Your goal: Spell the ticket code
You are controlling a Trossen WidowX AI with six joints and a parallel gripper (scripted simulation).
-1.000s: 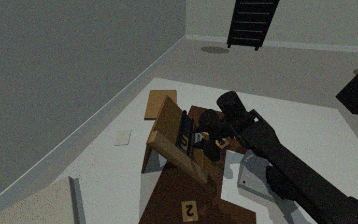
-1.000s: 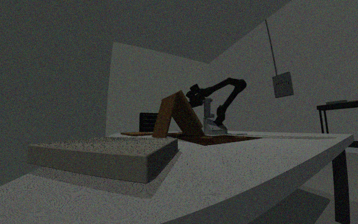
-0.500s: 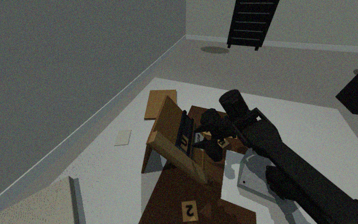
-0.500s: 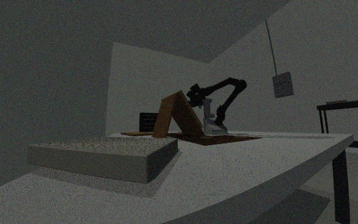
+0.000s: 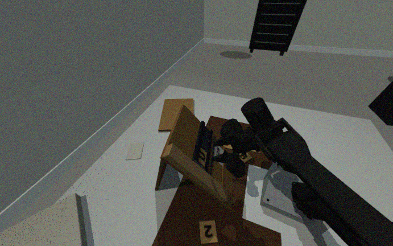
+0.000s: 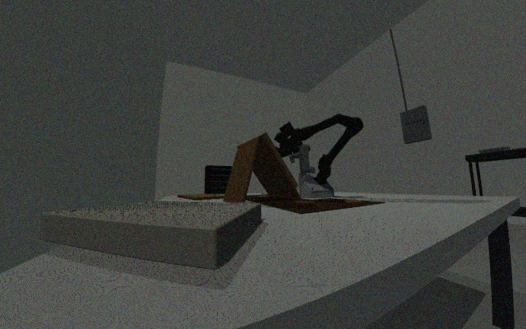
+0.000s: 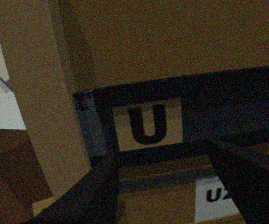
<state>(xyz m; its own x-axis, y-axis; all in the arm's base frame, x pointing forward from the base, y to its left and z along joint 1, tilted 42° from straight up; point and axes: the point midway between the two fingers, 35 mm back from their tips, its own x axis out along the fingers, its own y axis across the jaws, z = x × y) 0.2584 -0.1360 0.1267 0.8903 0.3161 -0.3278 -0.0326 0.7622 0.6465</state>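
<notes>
Now: the white ticket 11 cm below my gripper tip, 8 cm to the right of it and 2 cm behind it. Round my gripper tip: brown mat 20 cm below, 11 cm behind, 1 cm to the right; then flat tan panel 40 cm to the right, 26 cm ahead, 20 cm below.
</notes>
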